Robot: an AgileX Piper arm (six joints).
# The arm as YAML. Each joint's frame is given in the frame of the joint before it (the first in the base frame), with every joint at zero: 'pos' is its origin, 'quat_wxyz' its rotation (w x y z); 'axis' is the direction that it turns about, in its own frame. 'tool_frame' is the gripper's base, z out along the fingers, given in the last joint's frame.
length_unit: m
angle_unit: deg
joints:
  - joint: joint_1
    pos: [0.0, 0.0, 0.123]
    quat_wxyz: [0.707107, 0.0, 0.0, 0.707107]
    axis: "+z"
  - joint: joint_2
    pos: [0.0, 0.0, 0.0]
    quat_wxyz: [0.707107, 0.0, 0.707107, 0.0]
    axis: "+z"
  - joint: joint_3
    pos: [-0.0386, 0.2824, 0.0]
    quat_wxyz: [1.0, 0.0, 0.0, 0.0]
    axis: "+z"
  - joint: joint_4
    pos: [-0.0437, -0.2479, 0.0]
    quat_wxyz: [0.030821, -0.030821, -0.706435, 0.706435]
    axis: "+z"
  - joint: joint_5
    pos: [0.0, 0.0, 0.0]
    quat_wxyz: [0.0, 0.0, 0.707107, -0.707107]
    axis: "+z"
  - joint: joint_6
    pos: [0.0, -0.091, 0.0]
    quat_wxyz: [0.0, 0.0, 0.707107, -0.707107]
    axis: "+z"
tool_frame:
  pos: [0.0, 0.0, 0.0]
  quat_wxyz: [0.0, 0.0, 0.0, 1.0]
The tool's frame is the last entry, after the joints.
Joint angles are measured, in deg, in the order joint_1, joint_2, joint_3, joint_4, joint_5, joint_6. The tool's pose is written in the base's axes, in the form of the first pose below.
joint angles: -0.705 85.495 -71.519 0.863 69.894 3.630
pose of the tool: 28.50 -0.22 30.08 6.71 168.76 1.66
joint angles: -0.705 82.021 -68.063 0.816 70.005 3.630
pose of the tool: 26.76 -0.21 30.13 6.69 168.85 1.59
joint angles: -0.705 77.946 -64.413 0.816 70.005 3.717
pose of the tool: 24.81 -0.18 30.25 6.80 168.42 1.61
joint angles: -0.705 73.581 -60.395 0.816 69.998 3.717
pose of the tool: 22.72 -0.16 30.17 6.78 168.07 1.62
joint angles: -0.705 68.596 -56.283 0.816 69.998 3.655
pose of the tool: 20.44 -0.13 30.11 6.65 167.20 1.64
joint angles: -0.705 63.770 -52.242 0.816 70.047 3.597
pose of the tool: 18.26 -0.10 29.82 6.53 166.47 1.66
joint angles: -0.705 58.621 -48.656 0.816 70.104 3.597
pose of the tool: 16.11 -0.08 29.64 6.45 164.96 1.70
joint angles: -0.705 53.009 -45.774 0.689 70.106 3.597
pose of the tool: 13.99 -0.07 29.72 6.28 162.24 1.61
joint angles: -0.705 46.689 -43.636 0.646 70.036 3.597
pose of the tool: 11.82 -0.05 30.10 6.08 157.99 1.67
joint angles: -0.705 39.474 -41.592 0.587 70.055 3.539
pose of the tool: 9.41 -0.03 30.41 5.75 152.85 1.71
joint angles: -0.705 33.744 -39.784 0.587 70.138 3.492
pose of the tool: 7.53 0.00 30.34 5.52 149.01 1.79
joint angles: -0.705 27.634 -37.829 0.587 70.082 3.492
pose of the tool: 5.63 0.02 30.06 5.34 144.81 1.89
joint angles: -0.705 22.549 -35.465 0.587 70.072 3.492
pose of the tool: 4.17 0.04 29.31 5.22 142.08 1.95
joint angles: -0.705 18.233 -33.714 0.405 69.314 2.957
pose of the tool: 3.10 0.02 28.78 4.44 138.77 1.55
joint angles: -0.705 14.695 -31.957 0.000 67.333 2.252
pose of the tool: 2.47 -0.03 28.28 3.49 135.03 0.75
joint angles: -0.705 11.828 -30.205 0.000 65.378 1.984
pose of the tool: 2.06 -0.03 27.74 3.10 131.97 0.66
